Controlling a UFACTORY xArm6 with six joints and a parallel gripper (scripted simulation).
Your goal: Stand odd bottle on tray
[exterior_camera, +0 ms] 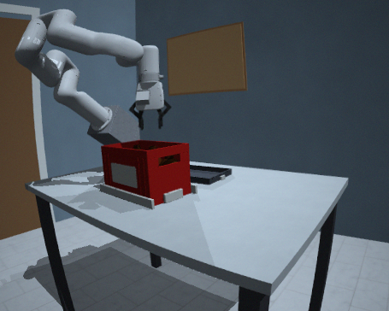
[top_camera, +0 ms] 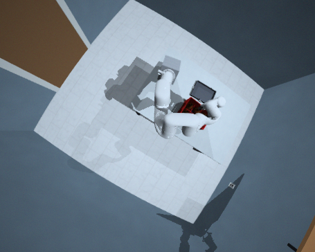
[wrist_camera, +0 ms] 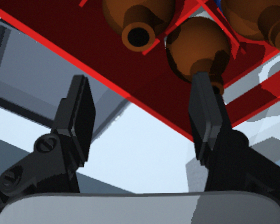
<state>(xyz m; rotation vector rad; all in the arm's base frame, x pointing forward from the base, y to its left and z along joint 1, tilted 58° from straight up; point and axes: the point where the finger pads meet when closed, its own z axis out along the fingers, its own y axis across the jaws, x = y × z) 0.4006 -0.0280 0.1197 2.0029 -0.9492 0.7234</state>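
Right now the red crate is 1 cm behind my hand, 4 cm to the right of it and 16 cm below it. The rest, counted from my hand: glass bottle (9 cm behind, 1 cm to the left, 16 cm below); dark tray (3 cm ahead, 24 cm to the left, 23 cm below).
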